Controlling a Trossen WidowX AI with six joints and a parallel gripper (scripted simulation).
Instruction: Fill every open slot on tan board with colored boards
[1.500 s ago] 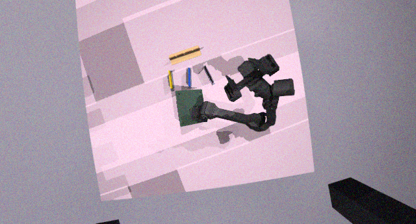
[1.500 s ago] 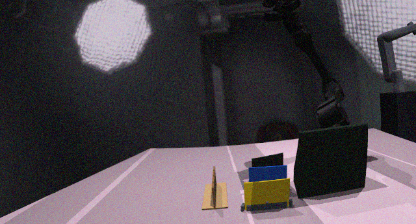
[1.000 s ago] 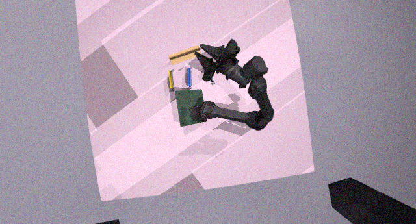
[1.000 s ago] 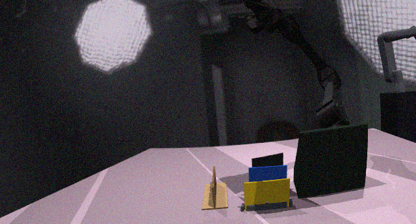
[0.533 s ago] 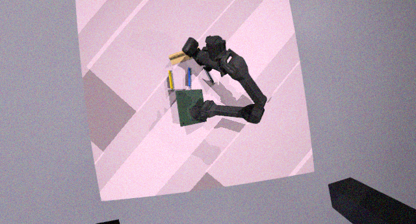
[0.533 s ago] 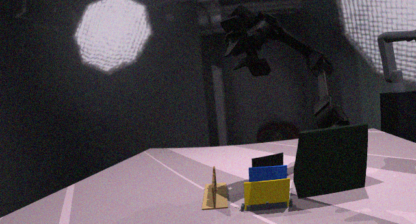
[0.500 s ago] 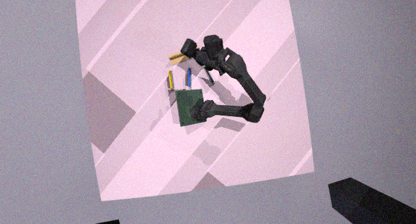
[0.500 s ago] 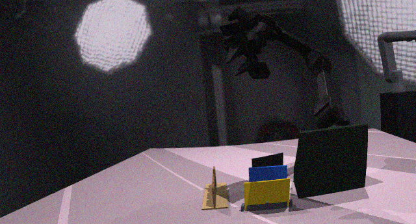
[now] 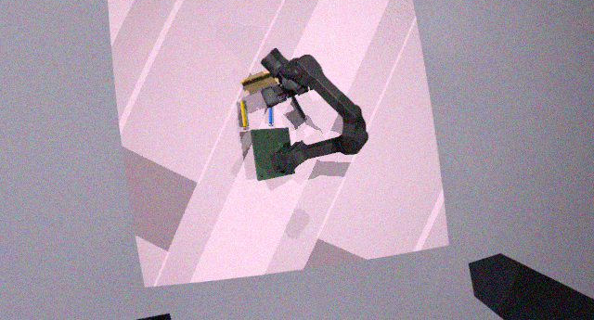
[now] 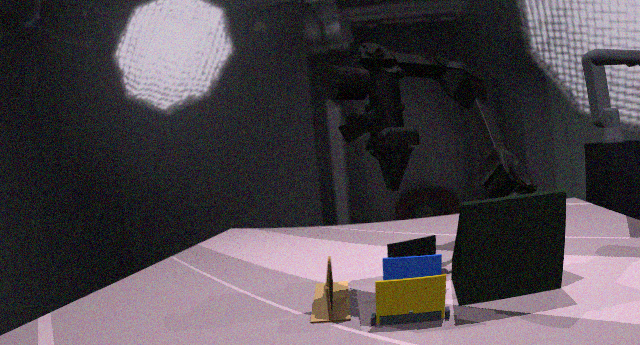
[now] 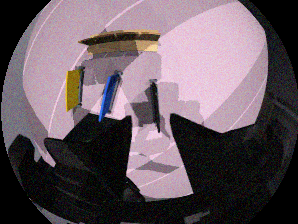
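Right now the black board is 3 cm behind my gripper tip, 2 cm to the right of it and 14 cm below it. Round my gripper tip: tan board: 11 cm ahead, 8 cm to the left, 15 cm below; yellow board: 1 cm behind, 19 cm to the left, 14 cm below; blue board: 2 cm behind, 9 cm to the left, 14 cm below.
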